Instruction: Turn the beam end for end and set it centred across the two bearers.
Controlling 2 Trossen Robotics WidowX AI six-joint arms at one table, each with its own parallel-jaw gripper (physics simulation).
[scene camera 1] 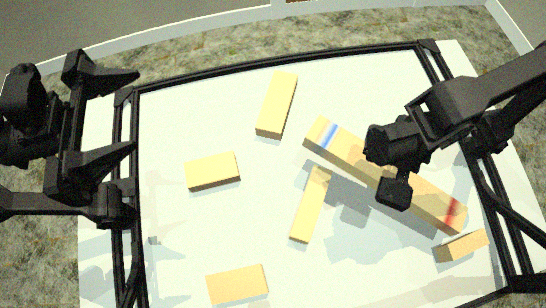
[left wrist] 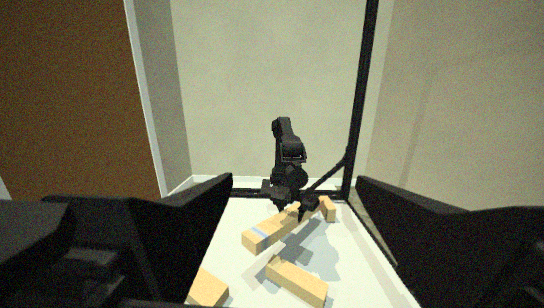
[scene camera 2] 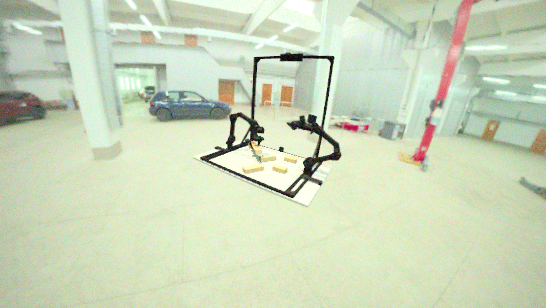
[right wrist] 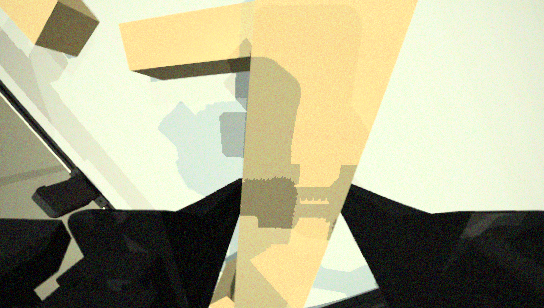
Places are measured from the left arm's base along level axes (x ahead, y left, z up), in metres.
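Where they show: left gripper, fingertip midpoint: (scene camera 1: 136,105) (left wrist: 293,180) (scene camera 2: 289,122); right gripper, fingertip midpoint: (scene camera 1: 386,177) (left wrist: 290,219) (right wrist: 288,183); left arm's base at its link origin: (scene camera 1: 123,216) (scene camera 2: 307,173); right arm's base at its link origin: (scene camera 1: 476,147) (scene camera 2: 230,148).
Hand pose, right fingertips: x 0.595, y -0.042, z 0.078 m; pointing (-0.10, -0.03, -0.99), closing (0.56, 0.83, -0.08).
Things, the pixels of their top centre, and the offset from my right fingertips.
- longer block at its top centre: (scene camera 1: 277,99) (left wrist: 194,279) (scene camera 2: 253,166) dx -0.178, dy +0.263, dz -0.059 m
- narrow block at its top centre: (right wrist: 197,37) (scene camera 1: 311,202) (left wrist: 295,274) (scene camera 2: 267,156) dx -0.156, dy -0.005, dz -0.053 m
- small block at its top centre: (scene camera 1: 469,243) (left wrist: 327,202) dx +0.166, dy -0.185, dz -0.034 m
The long pale wood beam (scene camera 1: 430,197) (left wrist: 270,232) (right wrist: 325,100) is held above the table, slanting in scene camera 1. Its blue-banded end is at upper left, its red-banded end at lower right. My right gripper (scene camera 1: 391,172) (left wrist: 290,219) (right wrist: 288,183) is shut on it near its middle. My left gripper (scene camera 1: 136,110) is open and empty at the left edge, well away from the beam. Two short wide blocks, one at left centre (scene camera 1: 210,170) and one at bottom centre (scene camera 1: 237,284), lie roughly parallel. Which blocks are the bearers I cannot tell.
One longer block (scene camera 1: 277,102) lies at upper centre. A narrow block (scene camera 1: 309,207) (left wrist: 297,281) lies below the beam's blue half in scene camera 1. Another small block (scene camera 1: 462,246) (left wrist: 328,209) is near the red end. A black frame (scene camera 1: 280,62) borders the table.
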